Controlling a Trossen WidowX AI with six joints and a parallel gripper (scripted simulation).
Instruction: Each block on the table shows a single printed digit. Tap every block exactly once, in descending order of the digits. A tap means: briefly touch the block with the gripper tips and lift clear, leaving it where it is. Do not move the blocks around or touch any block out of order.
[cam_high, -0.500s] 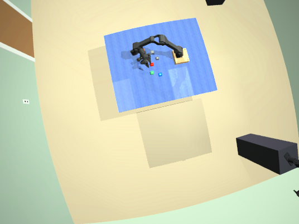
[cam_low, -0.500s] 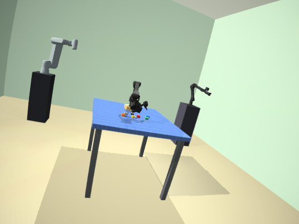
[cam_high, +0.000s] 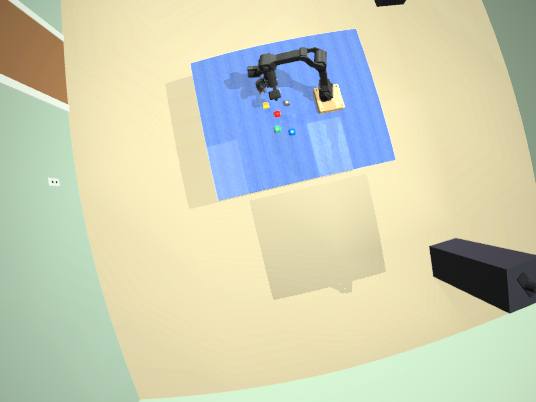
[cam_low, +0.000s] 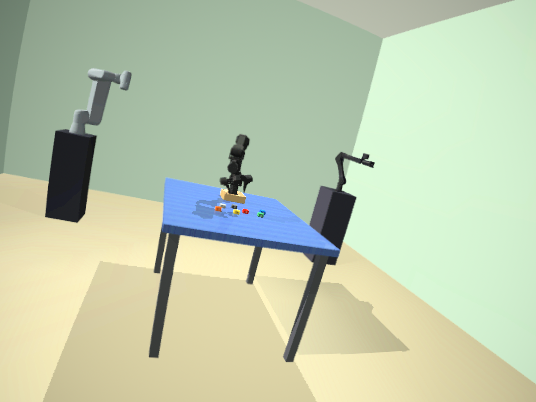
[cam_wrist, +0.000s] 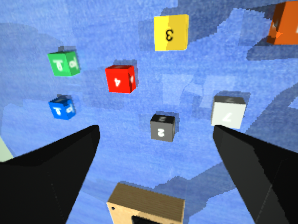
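My gripper tip is now 20 mm short of the green block, 170 mm to the right of it and 100 mm above it. Also, from my gripper tip: red block: 80 mm to the left, 100 mm below; dark grey block: 70 mm behind, 20 mm to the left, 100 mm below; yellow block: 60 mm ahead, 10 mm to the left, 100 mm below.
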